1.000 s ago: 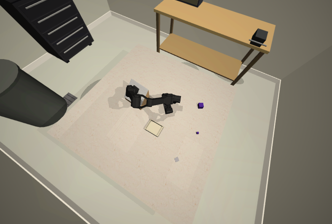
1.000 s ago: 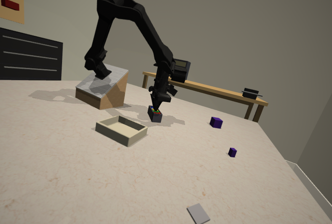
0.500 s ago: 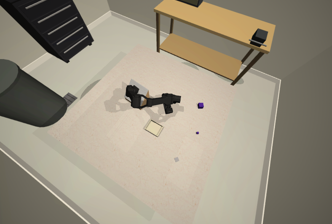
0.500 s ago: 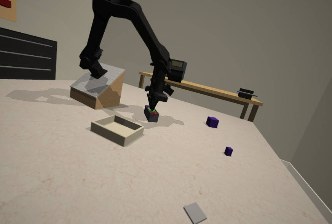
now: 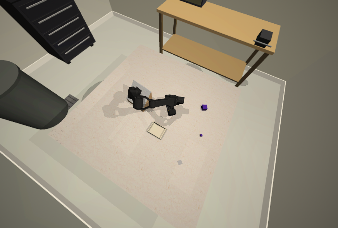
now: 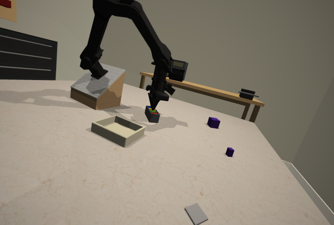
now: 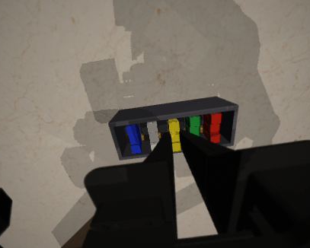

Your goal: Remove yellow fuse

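My gripper tip is 220 mm to the left of the beige tray, 40 mm short of it and 40 mm above it. Round my gripper tip: grey flat plate 340 mm ahead, 290 mm to the right, 40 mm below; yellow fuse 10 mm below; purple cube 240 mm ahead, 230 mm to the left, 20 mm below.
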